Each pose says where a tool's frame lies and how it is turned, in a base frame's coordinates. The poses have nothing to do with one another.
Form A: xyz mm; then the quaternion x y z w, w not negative.
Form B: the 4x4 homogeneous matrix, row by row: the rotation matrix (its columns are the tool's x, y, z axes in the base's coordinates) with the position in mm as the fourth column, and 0 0 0 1 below. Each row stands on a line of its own. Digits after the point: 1 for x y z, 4 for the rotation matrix.
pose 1, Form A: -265.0 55.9 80.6 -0.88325 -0.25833 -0.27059 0.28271
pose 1, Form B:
0.7201 0.6093 0.3319 -265.0
0.3033 -0.7067 0.6392 55.9
0.6241 -0.3596 -0.6937 80.6
0 0 0 1

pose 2, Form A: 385.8 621.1 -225.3 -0.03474 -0.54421 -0.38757 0.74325
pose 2, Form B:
0.1073 0.6139 -0.7820 385.8
-0.5383 0.6972 0.4735 621.1
0.8359 0.3702 0.4053 -225.3
0 0 0 1

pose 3, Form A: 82.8 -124.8 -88.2 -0.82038 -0.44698 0.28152 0.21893
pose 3, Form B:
0.4419 0.6101 -0.6576 82.8
0.8567 -0.5046 0.1075 -124.8
-0.2662 -0.6109 -0.7456 -88.2
0 0 0 1

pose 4, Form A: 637.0 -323.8 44.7 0.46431 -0.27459 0.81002 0.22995
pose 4, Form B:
-0.4631 -0.6275 0.6259 637.0
0.1175 -0.7434 -0.6584 -323.8
0.8785 -0.2313 0.4180 44.7
0 0 0 1

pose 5, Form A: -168.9 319.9 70.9 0.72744 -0.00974 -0.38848 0.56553
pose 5, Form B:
0.6980 0.4252 -0.5762 -168.9
-0.4536 -0.3602 -0.8152 319.9
-0.5542 0.8303 -0.0585 70.9
0 0 0 1

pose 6, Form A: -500.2 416.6 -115.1 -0.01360 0.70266 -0.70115 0.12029
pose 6, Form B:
-0.9707 0.1496 0.1881 -500.2
-0.1878 0.0164 -0.9821 416.6
-0.1500 -0.9886 0.0122 -115.1
0 0 0 1

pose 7, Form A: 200.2 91.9 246.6 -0.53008 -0.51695 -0.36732 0.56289
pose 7, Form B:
0.1957 0.9616 -0.1926 200.2
0.1345 0.1682 0.9765 91.9
0.9714 -0.2170 -0.0965 246.6
0 0 0 1

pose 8, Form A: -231.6 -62.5 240.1 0.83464 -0.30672 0.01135 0.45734
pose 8, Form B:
0.8116 -0.5224 -0.2616 -231.6
-0.5016 -0.3935 -0.7704 -62.5
0.2995 0.7565 -0.5814 240.1
0 0 0 1

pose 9, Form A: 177.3 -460.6 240.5 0.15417 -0.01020 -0.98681 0.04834
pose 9, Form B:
-0.9478 0.0923 -0.3053 177.3
-0.0985 -0.9951 0.0052 -460.6
-0.3033 0.0350 0.9523 240.5
0 0 0 1

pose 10, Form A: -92.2 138.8 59.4 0.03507 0.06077 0.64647 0.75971
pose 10, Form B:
0.1568 -0.9780 0.1377 -92.2
0.9865 0.1617 0.0253 138.8
-0.0470 0.1319 0.9902 59.4
0 0 0 1

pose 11, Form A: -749.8 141.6 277.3 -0.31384 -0.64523 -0.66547 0.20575
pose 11, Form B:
-0.7183 0.6788 0.1522 -749.8
0.1312 -0.0827 0.9879 141.6
0.6832 0.7296 -0.0296 277.3
0 0 0 1

